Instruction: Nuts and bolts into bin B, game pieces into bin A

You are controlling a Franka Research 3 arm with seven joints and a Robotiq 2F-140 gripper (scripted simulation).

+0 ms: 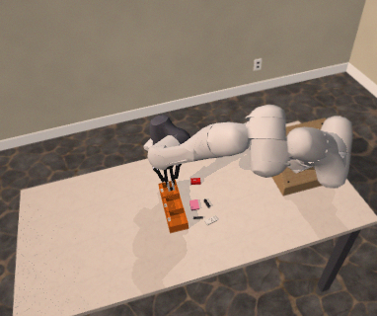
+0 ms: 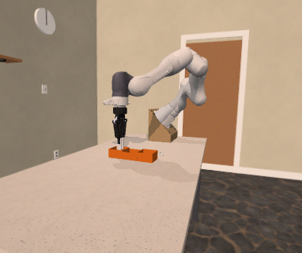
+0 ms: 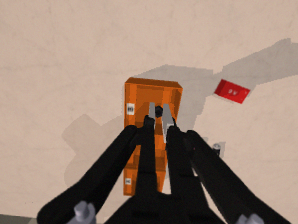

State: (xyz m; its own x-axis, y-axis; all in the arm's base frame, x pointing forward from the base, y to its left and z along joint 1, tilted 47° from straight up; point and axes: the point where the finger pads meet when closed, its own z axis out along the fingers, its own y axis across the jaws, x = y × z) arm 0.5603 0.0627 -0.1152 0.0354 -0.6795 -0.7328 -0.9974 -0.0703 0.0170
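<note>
The black nut lies 3 cm below my hand. From my hand the other things lie so: pink square (9 cm behind, 9 cm to the left, 7 cm below); then orange bin (1 cm ahead, 8 cm to the left, 5 cm below); then red piece (14 cm behind, 4 cm to the right, 6 cm below).
</note>
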